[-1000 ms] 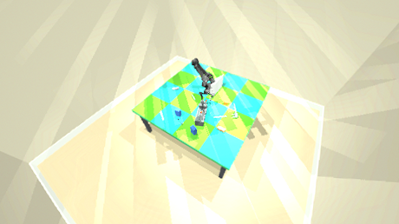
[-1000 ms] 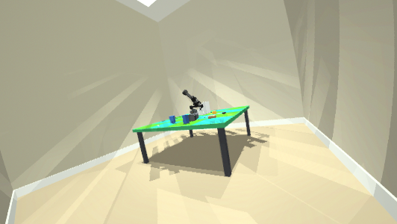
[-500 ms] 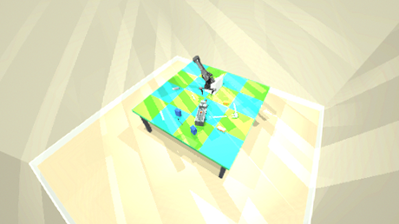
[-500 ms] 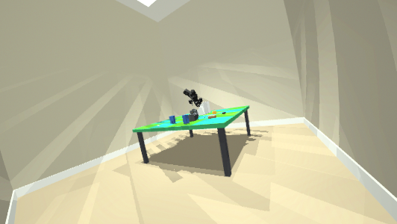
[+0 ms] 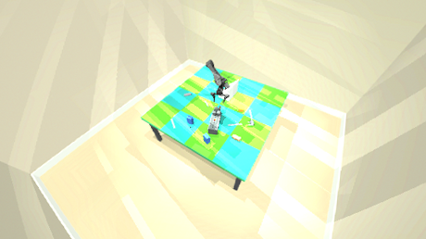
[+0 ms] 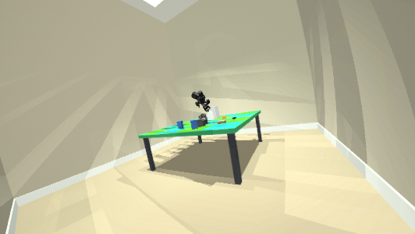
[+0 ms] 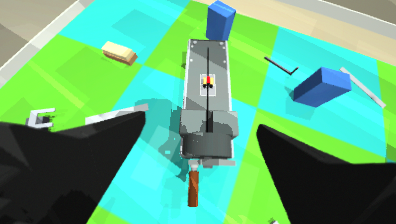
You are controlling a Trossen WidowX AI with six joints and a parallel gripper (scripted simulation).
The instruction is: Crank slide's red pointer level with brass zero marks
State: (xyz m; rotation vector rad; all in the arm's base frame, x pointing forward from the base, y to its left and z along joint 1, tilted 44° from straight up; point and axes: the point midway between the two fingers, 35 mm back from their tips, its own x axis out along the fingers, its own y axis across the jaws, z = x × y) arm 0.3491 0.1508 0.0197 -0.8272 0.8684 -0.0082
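My gripper tip is 14 cm above the crank handle, 6 cm past it and 2 cm to the left of it. The rest, counted from my gripper tip: red pointer (12 cm below, 12 cm ahead, 3 cm to the left); orange piece (21 cm behind, 19 cm below, 17 cm to the left); black L-shaped key (30 cm ahead, 19 cm below, 14 cm to the right).
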